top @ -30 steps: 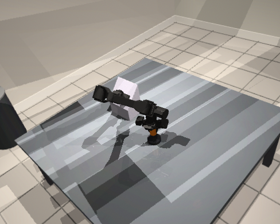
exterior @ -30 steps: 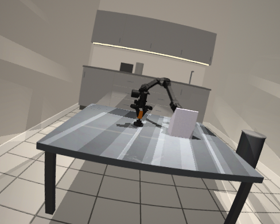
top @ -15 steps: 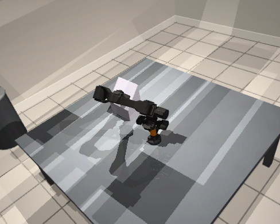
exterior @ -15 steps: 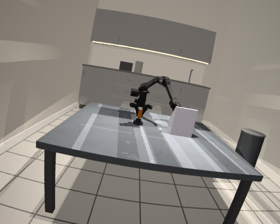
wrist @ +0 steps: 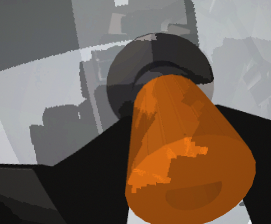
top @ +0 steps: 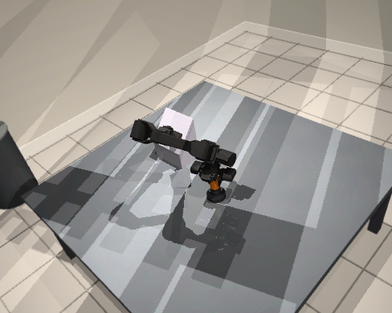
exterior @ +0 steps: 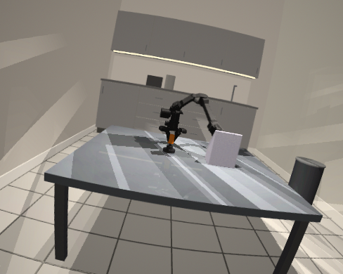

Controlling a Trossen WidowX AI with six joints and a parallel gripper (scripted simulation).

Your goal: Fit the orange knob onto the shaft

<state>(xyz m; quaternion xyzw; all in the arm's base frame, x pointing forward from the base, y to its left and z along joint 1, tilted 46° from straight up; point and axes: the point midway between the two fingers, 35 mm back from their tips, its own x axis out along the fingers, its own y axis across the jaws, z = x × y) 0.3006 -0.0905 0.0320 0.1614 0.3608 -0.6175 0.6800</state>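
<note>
Right now the orange knob is 2 cm above my gripper tip. The rest, counted from my gripper tip: round dark pedestal (4 cm below).
</note>
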